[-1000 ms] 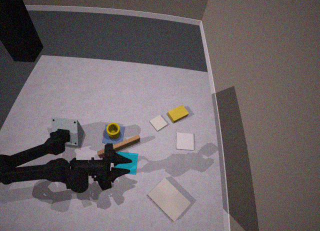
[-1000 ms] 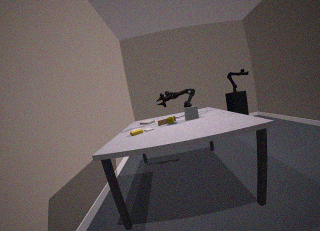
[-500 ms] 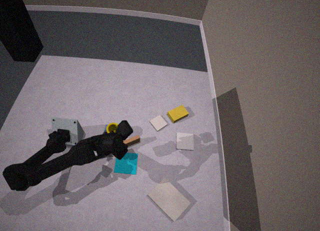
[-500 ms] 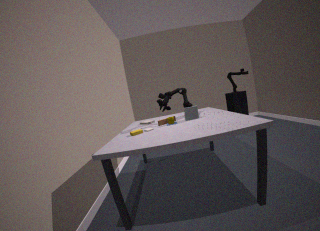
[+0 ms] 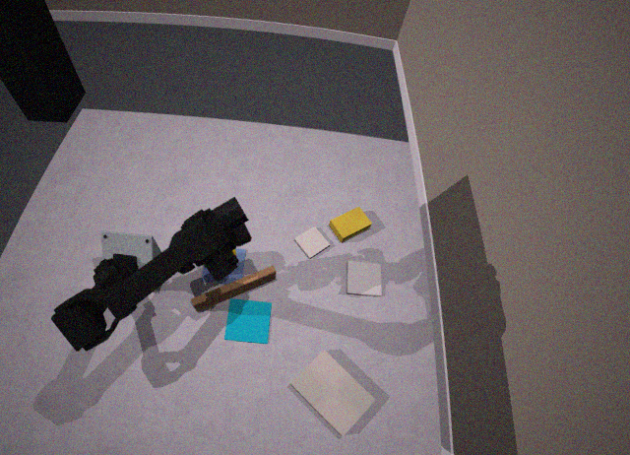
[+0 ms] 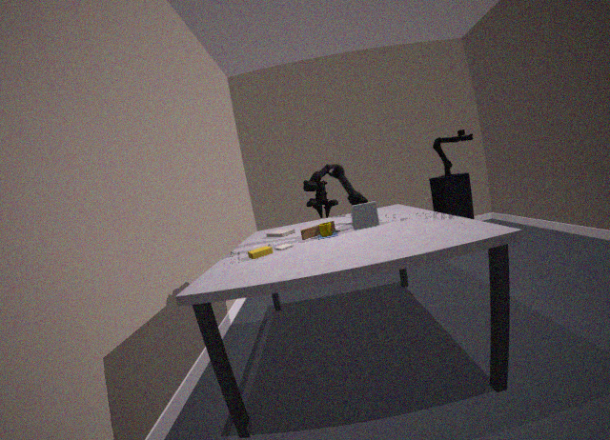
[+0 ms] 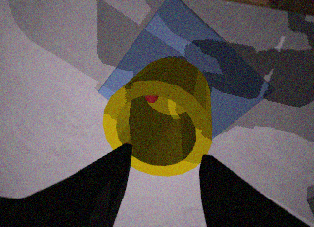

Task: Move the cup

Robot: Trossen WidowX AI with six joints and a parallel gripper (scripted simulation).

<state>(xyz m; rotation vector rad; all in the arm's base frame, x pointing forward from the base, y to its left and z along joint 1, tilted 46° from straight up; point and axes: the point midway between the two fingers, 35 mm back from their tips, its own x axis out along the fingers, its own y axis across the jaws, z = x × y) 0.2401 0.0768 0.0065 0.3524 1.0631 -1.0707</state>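
The teal pad is 9 cm ahead of my gripper tip, 14 cm to the right of it and 11 cm below it. The rest, counted from my gripper tip: wooden bar 5 cm ahead, 6 cm to the right, 8 cm below; then beige slab 32 cm ahead, 31 cm to the right, 9 cm below; then yellow block 36 cm ahead, 18 cm to the left, 9 cm below.
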